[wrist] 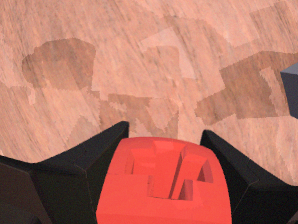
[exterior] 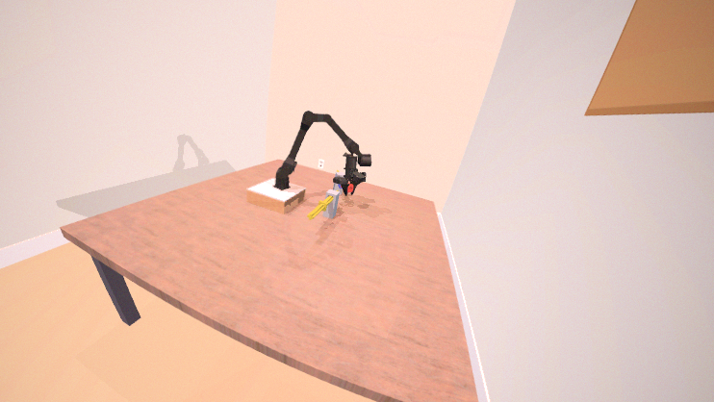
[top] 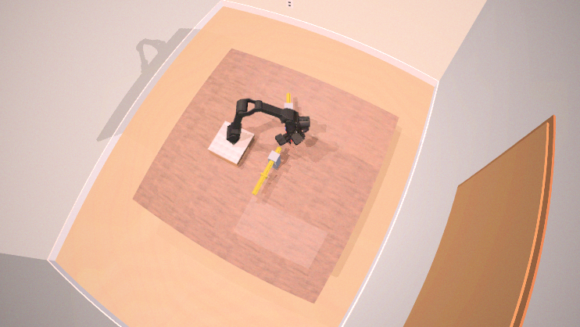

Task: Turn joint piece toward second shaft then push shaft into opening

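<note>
Now: the red joint piece 4 cm above my gripper tip, 2 cm behind it and 1 cm to the left of it.
</note>
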